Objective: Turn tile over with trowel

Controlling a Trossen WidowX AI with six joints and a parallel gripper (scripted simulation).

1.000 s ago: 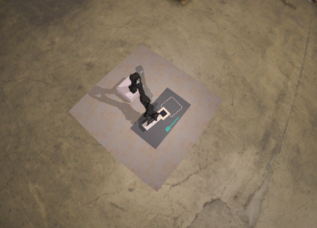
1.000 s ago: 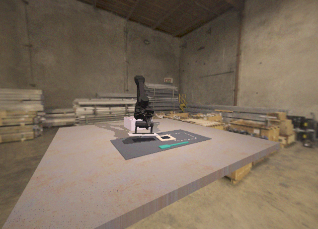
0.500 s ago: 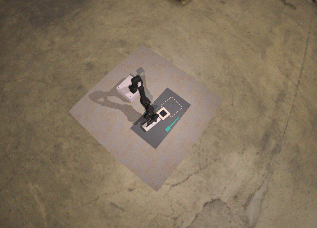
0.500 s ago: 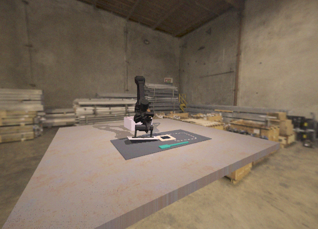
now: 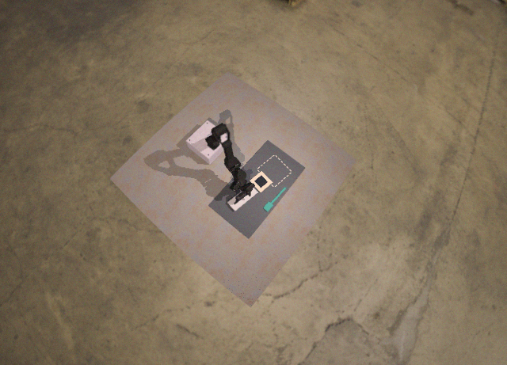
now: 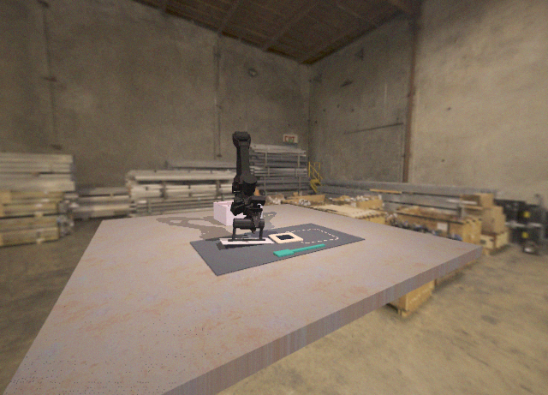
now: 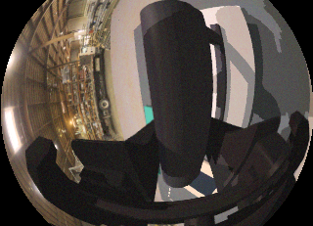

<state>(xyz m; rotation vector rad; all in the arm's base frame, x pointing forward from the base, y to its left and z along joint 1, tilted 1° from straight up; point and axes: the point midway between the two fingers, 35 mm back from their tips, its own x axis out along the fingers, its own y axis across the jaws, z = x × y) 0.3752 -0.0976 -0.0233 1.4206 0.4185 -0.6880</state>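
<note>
My gripper tip is now 110 mm to the right of the dark mat and 80 mm above it. From my gripper tip the other things lie so: tile: 10 mm behind, 140 mm to the left, 50 mm below; then teal trowel: 140 mm ahead, 90 mm to the left, 50 mm below.
</note>
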